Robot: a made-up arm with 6 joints. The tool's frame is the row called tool. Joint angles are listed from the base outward. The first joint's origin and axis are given. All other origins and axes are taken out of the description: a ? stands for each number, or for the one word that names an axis. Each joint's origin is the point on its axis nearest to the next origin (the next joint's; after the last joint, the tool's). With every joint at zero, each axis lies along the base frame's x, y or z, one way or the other. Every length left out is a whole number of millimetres.
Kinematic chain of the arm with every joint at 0, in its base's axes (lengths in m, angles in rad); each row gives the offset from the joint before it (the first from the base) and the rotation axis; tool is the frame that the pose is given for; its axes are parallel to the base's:
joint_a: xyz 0 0 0.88 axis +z
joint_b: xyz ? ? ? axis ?
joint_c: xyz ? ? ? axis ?
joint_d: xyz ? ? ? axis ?
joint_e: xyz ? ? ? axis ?
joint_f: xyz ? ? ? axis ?
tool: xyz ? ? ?
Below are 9 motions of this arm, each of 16 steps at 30 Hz.
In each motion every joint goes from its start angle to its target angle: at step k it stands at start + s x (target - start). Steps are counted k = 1, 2, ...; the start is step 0. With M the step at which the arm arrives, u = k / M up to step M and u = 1 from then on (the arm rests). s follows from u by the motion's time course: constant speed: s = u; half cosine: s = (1 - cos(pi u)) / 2; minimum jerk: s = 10 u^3 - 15 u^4 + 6 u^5.
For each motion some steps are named. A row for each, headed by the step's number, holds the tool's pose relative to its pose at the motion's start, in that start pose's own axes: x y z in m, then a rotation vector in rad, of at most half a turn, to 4 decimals.
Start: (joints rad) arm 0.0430 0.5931 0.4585 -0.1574 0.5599 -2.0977
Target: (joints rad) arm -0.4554 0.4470 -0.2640 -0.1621 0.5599 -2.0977
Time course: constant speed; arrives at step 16
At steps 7, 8, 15, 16:
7: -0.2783 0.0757 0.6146 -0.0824 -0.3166 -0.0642
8: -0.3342 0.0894 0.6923 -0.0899 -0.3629 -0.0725
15: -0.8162 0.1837 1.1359 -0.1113 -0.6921 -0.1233
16: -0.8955 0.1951 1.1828 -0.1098 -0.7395 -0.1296

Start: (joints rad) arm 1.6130 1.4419 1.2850 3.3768 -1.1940 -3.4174
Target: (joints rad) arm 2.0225 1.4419 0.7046 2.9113 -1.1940 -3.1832
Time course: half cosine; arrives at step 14
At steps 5, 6, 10, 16:
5: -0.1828 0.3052 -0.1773 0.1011 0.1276 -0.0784
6: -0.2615 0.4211 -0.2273 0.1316 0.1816 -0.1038
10: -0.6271 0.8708 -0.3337 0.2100 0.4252 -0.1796
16: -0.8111 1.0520 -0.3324 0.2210 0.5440 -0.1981

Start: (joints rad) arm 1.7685 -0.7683 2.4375 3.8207 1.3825 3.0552
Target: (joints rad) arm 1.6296 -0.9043 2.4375 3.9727 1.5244 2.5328
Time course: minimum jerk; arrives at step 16
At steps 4, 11, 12, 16:
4: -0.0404 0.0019 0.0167 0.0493 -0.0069 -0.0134
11: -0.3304 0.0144 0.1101 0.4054 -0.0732 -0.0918
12: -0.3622 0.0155 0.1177 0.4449 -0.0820 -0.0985
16: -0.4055 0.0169 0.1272 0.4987 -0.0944 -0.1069

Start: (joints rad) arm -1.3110 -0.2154 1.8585 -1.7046 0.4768 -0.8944
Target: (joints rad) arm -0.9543 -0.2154 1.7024 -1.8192 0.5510 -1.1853
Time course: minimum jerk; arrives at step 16
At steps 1, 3, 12, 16:
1: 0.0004 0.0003 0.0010 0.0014 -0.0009 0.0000
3: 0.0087 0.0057 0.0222 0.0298 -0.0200 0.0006
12: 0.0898 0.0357 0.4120 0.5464 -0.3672 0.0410
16: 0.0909 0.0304 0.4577 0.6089 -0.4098 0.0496

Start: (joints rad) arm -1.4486 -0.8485 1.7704 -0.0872 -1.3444 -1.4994
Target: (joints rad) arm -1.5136 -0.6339 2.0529 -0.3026 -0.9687 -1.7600
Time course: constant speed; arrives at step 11
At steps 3, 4, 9, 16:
3: 0.0196 0.0127 -0.0450 0.0679 0.0487 0.1209
4: 0.0249 0.0159 -0.0600 0.0914 0.0670 0.1602
9: 0.0421 0.0236 -0.1328 0.2147 0.1743 0.3481
16: 0.0447 0.0226 -0.1607 0.2665 0.2243 0.4188

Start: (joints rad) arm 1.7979 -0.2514 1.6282 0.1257 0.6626 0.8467
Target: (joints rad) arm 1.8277 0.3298 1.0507 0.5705 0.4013 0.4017
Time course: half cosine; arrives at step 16
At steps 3, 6, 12, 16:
3: -0.1230 0.1600 -0.0996 0.0177 0.0568 0.1090
6: -0.5301 0.5427 -0.3216 0.0715 0.2168 0.3953
12: -1.8536 1.0947 -0.5313 0.2168 0.6504 1.0631
16: -2.2437 1.1313 -0.4997 0.2532 0.7749 1.2363

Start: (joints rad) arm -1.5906 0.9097 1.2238 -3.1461 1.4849 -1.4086
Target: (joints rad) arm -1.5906 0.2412 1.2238 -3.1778 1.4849 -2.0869
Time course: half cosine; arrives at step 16
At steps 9, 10, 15, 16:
9: -0.9606 0.1781 0.0382 0.3959 -0.0355 -0.4010
10: -1.1018 0.2398 0.0497 0.4552 -0.0559 -0.4634
15: -1.5212 0.4926 0.0953 0.6359 -0.1478 -0.6581
16: -1.5338 0.5021 0.0969 0.6415 -0.1514 -0.6643

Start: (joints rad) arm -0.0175 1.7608 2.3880 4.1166 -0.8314 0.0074
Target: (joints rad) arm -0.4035 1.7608 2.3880 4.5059 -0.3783 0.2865
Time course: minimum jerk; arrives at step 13
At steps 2, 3, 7, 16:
2: -0.0151 0.0114 0.0188 -0.0235 -0.0202 -0.0098
3: -0.0453 0.0343 0.0550 -0.0697 -0.0597 -0.0289
7: -0.3396 0.2755 0.3353 -0.4814 -0.4014 -0.2008
16: -0.6325 0.5436 0.5103 -0.8503 -0.6967 -0.3617

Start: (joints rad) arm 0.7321 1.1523 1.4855 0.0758 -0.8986 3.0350
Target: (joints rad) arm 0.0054 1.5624 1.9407 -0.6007 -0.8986 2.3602
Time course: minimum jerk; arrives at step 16
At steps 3, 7, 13, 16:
3: 0.0159 0.0864 0.0039 0.0725 0.0007 0.0041
7: 0.0492 0.6887 0.0765 0.5665 0.0389 0.0261
13: -0.1973 1.6465 0.3783 1.3622 0.2303 -0.0015
16: -0.2352 1.7198 0.4140 1.4266 0.2537 -0.0101

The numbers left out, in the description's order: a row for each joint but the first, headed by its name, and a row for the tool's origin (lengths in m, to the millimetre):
joint_b: xyz 0.13 0 0, axis +y
joint_c: xyz 0 0 0.91, axis -y
joint_d: xyz 1.58 0 0.12, axis -x
joint_e: xyz 0 0 0, axis -y
joint_f: xyz 0.25 0 0, axis -x
tool: xyz 0 0 0

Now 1 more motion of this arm.
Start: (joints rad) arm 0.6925 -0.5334 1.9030 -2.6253 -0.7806 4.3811
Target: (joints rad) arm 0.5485 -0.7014 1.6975 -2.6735 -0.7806 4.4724
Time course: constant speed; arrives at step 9
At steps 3, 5, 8, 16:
3: 0.0549 -0.0129 0.0725 -0.0147 -0.0379 0.0053
5: 0.0889 -0.0231 0.1233 -0.0247 -0.0632 0.0086
8: 0.1357 -0.0405 0.2029 -0.0402 -0.1011 0.0132
16: 0.1500 -0.0469 0.2302 -0.0454 -0.1138 0.0147

